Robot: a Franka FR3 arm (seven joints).
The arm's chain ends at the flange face. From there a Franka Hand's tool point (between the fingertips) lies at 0.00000 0.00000 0.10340 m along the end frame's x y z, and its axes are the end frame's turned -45 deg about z.
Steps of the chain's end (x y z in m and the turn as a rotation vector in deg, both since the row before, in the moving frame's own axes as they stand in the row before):
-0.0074, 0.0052, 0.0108, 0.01, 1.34, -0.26
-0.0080, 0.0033, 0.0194, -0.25, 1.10, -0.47
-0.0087, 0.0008, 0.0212, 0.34, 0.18, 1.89
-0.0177, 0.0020, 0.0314, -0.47, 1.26, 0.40
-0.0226, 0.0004, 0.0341, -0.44, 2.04, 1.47
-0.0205, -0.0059, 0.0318, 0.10, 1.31, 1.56
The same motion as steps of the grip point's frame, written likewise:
-0.0072, 0.0001, 0.0108, -0.94, 0.95, -0.26
-0.0069, -0.0016, 0.0194, -0.95, 0.60, -0.47
-0.0061, -0.0058, 0.0212, 0.11, 0.37, 1.89
-0.0129, -0.0089, 0.0314, -1.22, 0.56, 0.40
-0.0143, -0.0125, 0.0340, -1.75, 1.13, 1.47
-0.0085, -0.0171, 0.0318, -0.86, 1.00, 1.56

